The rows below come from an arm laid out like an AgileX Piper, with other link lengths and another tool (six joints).
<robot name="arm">
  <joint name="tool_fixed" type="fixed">
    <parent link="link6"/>
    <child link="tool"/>
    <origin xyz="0.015 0.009 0.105" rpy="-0.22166 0 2.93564"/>
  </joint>
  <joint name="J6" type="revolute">
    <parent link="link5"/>
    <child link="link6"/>
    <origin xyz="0.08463 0 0" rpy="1.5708 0 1.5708"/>
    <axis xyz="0 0 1"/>
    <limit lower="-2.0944" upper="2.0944"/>
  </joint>
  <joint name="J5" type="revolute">
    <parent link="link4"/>
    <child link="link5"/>
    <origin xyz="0 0 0" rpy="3.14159 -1.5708 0"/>
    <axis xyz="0 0 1"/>
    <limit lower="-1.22" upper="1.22"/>
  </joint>
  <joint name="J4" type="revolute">
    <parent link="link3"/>
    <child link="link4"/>
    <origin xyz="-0.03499 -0.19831 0" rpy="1.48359 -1.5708 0"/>
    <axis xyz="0 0 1"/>
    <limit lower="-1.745" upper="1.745"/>
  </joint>
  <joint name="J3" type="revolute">
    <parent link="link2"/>
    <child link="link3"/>
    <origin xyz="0.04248 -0.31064 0" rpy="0 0 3.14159"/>
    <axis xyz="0 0 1"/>
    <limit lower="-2.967" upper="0"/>
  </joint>
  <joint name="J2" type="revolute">
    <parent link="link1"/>
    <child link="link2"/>
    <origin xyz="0 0 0" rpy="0 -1.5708 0"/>
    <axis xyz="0 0 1"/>
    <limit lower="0" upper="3.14"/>
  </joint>
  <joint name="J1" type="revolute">
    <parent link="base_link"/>
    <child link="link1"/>
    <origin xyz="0 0 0.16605" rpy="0 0 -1.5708"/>
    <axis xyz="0 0 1"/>
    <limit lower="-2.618" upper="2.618"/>
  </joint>
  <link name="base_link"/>
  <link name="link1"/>
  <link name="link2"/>
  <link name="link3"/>
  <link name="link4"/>
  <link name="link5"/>
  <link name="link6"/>
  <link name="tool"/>
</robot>
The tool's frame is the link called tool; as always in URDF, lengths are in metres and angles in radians.
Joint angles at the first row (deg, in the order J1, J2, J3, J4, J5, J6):
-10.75, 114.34, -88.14, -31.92, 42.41, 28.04
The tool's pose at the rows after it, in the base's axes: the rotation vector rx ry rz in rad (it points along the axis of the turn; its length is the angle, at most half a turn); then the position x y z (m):
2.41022, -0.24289, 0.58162, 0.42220, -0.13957, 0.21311
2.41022, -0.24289, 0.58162, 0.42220, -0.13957, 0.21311
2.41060, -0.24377, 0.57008, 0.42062, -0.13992, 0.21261
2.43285, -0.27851, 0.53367, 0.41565, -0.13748, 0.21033
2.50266, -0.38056, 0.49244, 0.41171, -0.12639, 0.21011
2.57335, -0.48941, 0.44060, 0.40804, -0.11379, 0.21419
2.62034, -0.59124, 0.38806, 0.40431, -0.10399, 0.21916
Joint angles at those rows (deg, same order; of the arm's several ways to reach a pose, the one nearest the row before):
-10.75, 114.34, -88.14, -31.92, 42.40, 28.04
-10.75, 114.34, -88.14, -31.92, 42.40, 28.04
-10.75, 114.34, -88.14, -31.92, 42.92, 28.00
-10.75, 114.34, -88.39, -30.23, 44.85, 28.11
-10.75, 114.34, -90.17, -24.38, 48.49, 28.11
-10.75, 114.34, -93.01, -18.47, 53.51, 28.35
-10.75, 114.34, -95.52, -14.54, 58.16, 29.86

